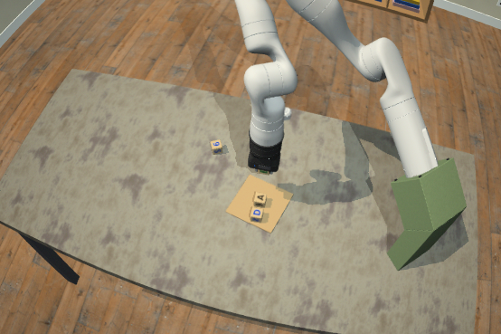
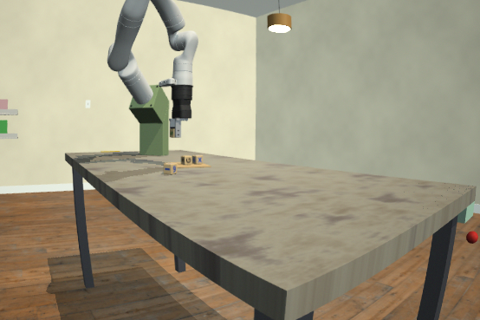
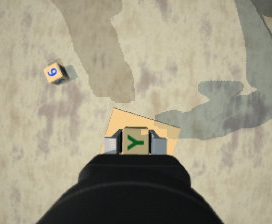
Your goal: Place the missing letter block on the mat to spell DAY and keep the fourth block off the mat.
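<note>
Now: the D block 100 mm below my hand, 90 mm to the left of it and 20 mm ahead of it. From my hand the other things lie so: 6 block: 140 mm to the right, 130 mm ahead, 100 mm below; Y block: right at my hand.
</note>
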